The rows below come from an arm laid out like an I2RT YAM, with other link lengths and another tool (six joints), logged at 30 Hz.
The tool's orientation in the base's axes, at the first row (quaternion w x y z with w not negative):
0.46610 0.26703 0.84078 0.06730
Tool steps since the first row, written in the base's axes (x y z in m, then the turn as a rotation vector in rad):
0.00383 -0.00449 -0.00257 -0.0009 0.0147 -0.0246
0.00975 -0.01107 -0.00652 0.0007 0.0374 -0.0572
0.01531 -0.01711 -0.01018 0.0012 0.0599 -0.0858
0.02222 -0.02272 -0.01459 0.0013 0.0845 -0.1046
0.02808 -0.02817 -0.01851 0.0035 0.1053 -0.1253
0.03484 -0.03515 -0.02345 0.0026 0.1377 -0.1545
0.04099 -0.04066 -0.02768 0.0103 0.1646 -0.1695
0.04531 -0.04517 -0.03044 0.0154 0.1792 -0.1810
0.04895 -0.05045 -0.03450 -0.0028 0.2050 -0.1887
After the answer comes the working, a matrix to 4 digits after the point.
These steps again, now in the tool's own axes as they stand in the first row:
-0.00200 -0.00326 0.00518 0.0263 0.0032 0.0110
-0.00491 -0.00799 0.01312 0.0616 0.0113 0.0273
-0.00762 -0.01229 0.02054 0.0943 0.0202 0.0406
-0.01011 -0.01597 0.02942 0.1209 0.0343 0.0478
-0.01245 -0.01975 0.03714 0.1461 0.0453 0.0583
-0.01519 -0.02485 0.04638 0.1849 0.0619 0.0694
-0.01744 -0.02868 0.05452 0.2066 0.0822 0.0804
-0.01951 -0.03184 0.06021 0.2206 0.0924 0.0890
-0.02072 -0.03638 0.06617 0.2472 0.1045 0.0749

The tool's axes in the first row as the columns of a matrix, in the base's axes (rounded; the answer above uses it unrounded):
-0.4229 0.3863 0.8197
0.5118 0.8483 -0.1358
-0.7478 0.3621 -0.5564

